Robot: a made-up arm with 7 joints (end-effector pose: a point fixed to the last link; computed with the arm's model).
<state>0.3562 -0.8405 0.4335 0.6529 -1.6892 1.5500 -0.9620</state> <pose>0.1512 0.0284 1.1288 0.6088 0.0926 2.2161</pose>
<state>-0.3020 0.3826 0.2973 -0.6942 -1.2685 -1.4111 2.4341</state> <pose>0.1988 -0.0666 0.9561 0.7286 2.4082 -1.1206</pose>
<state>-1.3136 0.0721 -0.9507 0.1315 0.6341 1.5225 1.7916</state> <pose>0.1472 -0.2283 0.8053 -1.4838 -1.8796 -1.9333</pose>
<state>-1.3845 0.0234 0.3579 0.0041 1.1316 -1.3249 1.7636</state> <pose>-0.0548 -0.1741 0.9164 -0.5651 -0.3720 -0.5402</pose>
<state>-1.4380 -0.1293 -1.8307 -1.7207 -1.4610 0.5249 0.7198</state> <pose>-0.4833 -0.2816 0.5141 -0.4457 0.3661 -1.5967</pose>
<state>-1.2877 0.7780 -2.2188 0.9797 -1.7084 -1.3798 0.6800</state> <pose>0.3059 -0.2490 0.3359 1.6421 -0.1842 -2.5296</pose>
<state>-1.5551 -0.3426 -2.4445 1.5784 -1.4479 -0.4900 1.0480</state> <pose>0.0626 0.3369 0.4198 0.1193 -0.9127 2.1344</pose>
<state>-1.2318 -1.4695 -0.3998 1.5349 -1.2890 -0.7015 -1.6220</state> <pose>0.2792 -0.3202 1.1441 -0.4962 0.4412 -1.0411</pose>
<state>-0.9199 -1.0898 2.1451 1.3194 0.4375 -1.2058 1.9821</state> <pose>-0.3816 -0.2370 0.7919 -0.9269 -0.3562 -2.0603</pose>
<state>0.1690 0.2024 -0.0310 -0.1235 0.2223 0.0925 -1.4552</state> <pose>0.0383 -0.0318 0.8204 0.0247 1.5703 0.0532</pose>
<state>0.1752 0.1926 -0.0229 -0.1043 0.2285 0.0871 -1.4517</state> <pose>0.0355 -0.0323 0.8245 0.0216 1.5639 0.0603</pose>
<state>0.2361 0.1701 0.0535 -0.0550 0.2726 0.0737 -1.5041</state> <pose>0.0151 -0.0360 0.8423 0.0119 1.6408 0.1529</pose>
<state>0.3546 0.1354 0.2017 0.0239 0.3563 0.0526 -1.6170</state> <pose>-0.0175 -0.0536 0.8735 -0.0173 1.8168 0.3359</pose>
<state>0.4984 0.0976 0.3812 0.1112 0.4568 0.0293 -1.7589</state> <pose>-0.0417 -0.0894 0.9071 -0.0809 2.0529 0.5587</pose>
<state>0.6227 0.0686 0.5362 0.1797 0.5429 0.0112 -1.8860</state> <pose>-0.0470 -0.1274 0.9311 -0.1678 2.2737 0.7512</pose>
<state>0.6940 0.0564 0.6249 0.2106 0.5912 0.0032 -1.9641</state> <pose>-0.0435 -0.1496 0.9419 -0.2382 2.4101 0.8628</pose>
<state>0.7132 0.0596 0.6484 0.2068 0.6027 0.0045 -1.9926</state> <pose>-0.0423 -0.1543 0.9436 -0.2694 2.4565 0.8963</pose>
